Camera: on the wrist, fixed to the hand. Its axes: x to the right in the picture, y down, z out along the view.
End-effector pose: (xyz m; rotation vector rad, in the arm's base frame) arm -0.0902 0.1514 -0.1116 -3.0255 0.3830 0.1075
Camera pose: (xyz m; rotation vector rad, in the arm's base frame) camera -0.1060 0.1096 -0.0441 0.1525 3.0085 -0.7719
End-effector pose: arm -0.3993 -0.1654 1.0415 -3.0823 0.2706 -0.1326
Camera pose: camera -0.4225 -0.2044 1.1085 0.0972 2.8267 -0.8071
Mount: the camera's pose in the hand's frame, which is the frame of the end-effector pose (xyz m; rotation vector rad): -0.0105 0.0389 -0.0702 0.2510 0.8622 2.8751
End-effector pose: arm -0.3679 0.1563 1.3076 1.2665 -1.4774 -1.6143
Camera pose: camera -0.3061 0.1307 1.3532 -0.6651 -1.0070 0.9528
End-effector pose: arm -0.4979 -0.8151 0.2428 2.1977 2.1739 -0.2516
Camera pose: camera -0.4531 -0.8162 0.3102 -2.0854 1.7811 -0.4462
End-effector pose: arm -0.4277 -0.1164 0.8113 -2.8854 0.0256 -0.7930
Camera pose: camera -0.4716 -0.1640 0.8598 0.0720 2.3904 -0.5783
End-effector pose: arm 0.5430 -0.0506 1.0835 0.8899 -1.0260 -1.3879
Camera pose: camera 0.6228 -0.0456 1.0962 -0.3921 -0.6176 1.4389
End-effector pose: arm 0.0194 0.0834 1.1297 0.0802 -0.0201 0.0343
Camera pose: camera 0.0089 0.1274 1.0626 0.2171 0.7561 2.9425
